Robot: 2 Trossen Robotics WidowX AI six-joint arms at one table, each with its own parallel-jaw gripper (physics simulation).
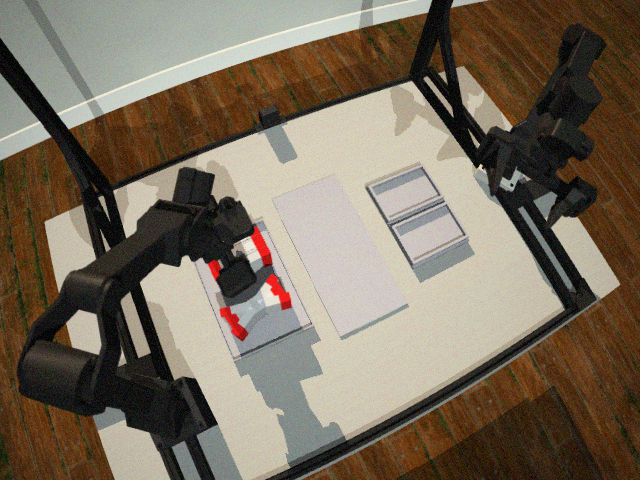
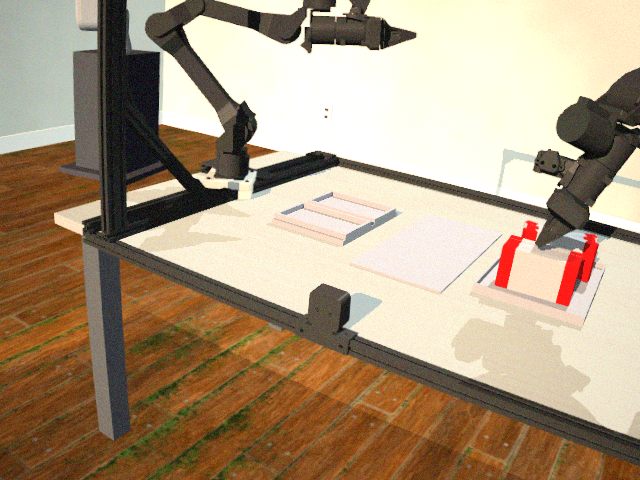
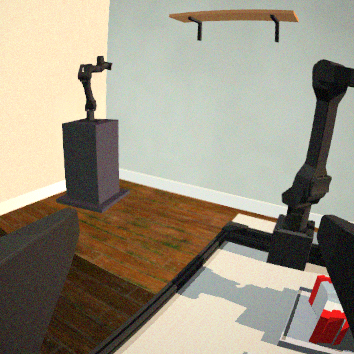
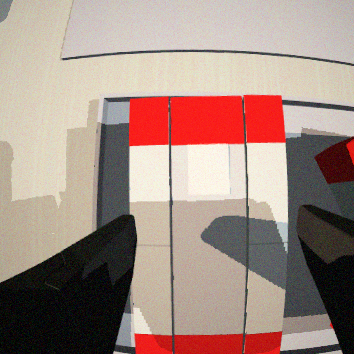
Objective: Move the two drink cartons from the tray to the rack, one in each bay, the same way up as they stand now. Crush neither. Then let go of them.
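Places are measured from the left arm's base along level axes (x right, y ahead, z up), in centimetres.
Where they show: left gripper, fingertip midpoint: [image 1: 520, 212] [image 2: 413, 34] [image 3: 203, 225]; right gripper, fingertip midpoint: [image 1: 240, 249] [image 2: 539, 240] [image 4: 218, 222]; left arm's base, origin of the base link: [image 2: 230, 175]; right arm's base, origin of the base link: [image 1: 170, 413] [image 3: 295, 224].
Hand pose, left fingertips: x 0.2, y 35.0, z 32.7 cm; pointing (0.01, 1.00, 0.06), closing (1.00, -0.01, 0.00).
Things, the pixels of their top centre, and the offset from my left fingertips. "pt": a spot on its surface instead. Level surfaces: height alone.
- grey tray, middle of its top: [image 4: 299, 236] [image 2: 545, 272] [image 1: 248, 286] [image 3: 348, 323] dx +33.5, dy +23.1, dz -34.7 cm
- back carton, middle of its top: [image 4: 209, 244] [image 2: 543, 250] [image 1: 236, 252] dx +38.2, dy +19.7, dz -28.9 cm
- front carton, middle of its top: [image 2: 561, 232] [image 1: 255, 304] [image 3: 334, 295] dx +29.0, dy +26.1, dz -28.9 cm
- two-bay rack, middle of its top: [image 2: 338, 210] [image 1: 418, 210] dx +12.2, dy -12.0, dz -34.3 cm
- flat pale mat, its level: dz -35.9 cm
- small black block, surface spot: [image 2: 329, 305] [image 1: 264, 111] pt dx +56.0, dy -13.7, dz -32.1 cm
Two white drink cartons with red bands at both ends sit side by side in the grey tray [image 1: 285, 329] [image 2: 509, 294] [image 3: 291, 326] at the left. My right gripper [image 1: 236, 278] [image 4: 218, 222] [image 2: 549, 238] is down over the back carton [image 1: 252, 249] [image 4: 207, 168] [image 2: 532, 276], open, with a finger on each side of it and not clamped. The front carton [image 1: 263, 302] [image 4: 337, 161] lies beside it. My left gripper [image 1: 501, 177] [image 2: 409, 34] [image 3: 203, 225] is open and empty, high up at the table's far side. The two-bay rack [image 1: 414, 212] [image 2: 337, 213] is empty.
A flat pale mat [image 1: 339, 252] [image 2: 428, 250] lies between tray and rack. Black frame posts stand at the table's corners, and a small black block [image 1: 270, 115] [image 2: 329, 305] sits on the table's edge.
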